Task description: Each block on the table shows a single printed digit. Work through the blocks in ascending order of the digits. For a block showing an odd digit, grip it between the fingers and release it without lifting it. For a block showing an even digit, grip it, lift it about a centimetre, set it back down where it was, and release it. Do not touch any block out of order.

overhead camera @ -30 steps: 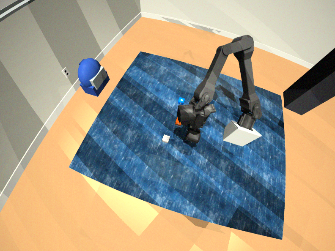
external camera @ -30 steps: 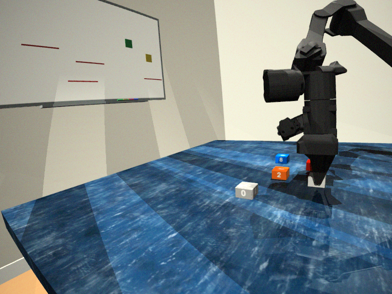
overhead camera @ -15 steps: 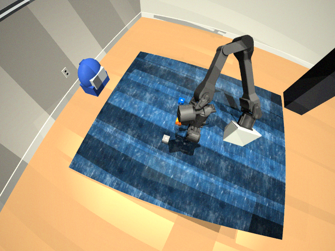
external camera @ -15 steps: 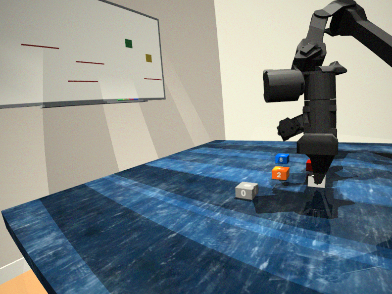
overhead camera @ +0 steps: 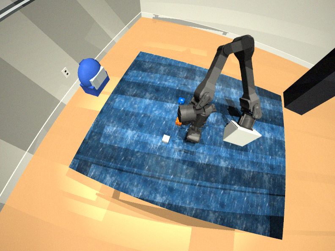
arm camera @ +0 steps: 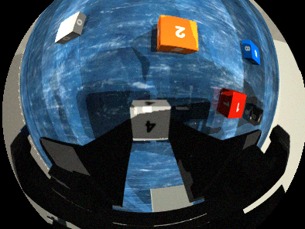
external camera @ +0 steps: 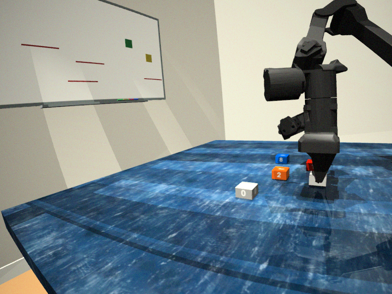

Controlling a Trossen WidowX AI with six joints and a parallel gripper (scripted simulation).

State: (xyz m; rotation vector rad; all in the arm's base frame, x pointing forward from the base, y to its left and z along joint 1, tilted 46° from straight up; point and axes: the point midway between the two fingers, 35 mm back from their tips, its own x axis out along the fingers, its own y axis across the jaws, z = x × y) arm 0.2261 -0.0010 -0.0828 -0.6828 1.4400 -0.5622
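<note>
Now: the blue block 15 cm to the right of my gripper tip and 12 cm ahead of it. The rest, counted from my gripper tip: red block 10 cm to the right, 3 cm ahead; white block right at my gripper tip; orange block 9 cm ahead, 2 cm to the right.
</note>
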